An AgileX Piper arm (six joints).
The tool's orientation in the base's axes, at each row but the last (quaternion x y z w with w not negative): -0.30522 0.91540 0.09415 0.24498; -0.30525 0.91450 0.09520 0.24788; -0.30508 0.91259 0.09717 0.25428; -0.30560 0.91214 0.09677 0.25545; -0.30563 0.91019 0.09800 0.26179; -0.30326 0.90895 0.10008 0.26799; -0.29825 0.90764 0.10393 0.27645; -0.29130 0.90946 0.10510 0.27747
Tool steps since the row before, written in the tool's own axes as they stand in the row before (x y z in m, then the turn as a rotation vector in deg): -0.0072 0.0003 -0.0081 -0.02 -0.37 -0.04; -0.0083 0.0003 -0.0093 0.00 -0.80 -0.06; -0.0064 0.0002 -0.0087 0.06 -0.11 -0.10; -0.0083 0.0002 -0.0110 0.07 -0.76 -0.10; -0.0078 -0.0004 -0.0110 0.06 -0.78 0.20; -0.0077 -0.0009 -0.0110 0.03 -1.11 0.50; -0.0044 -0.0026 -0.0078 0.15 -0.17 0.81; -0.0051 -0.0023 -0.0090 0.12 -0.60 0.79
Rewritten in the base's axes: 0.0016 0.0013 0.0106 0.22 -0.30 0.04; 0.0019 0.0015 0.0122 0.46 -0.66 0.03; 0.0007 0.0005 0.0108 -0.01 -0.15 0.05; 0.0011 0.0007 0.0137 0.37 -0.67 0.03; 0.0009 -0.0001 0.0135 0.52 -0.58 -0.22; 0.0010 -0.0007 0.0134 0.86 -0.73 -0.46; 0.0011 -0.0027 0.0089 0.36 0.08 -0.76; 0.0008 -0.0026 0.0102 0.62 -0.26 -0.74
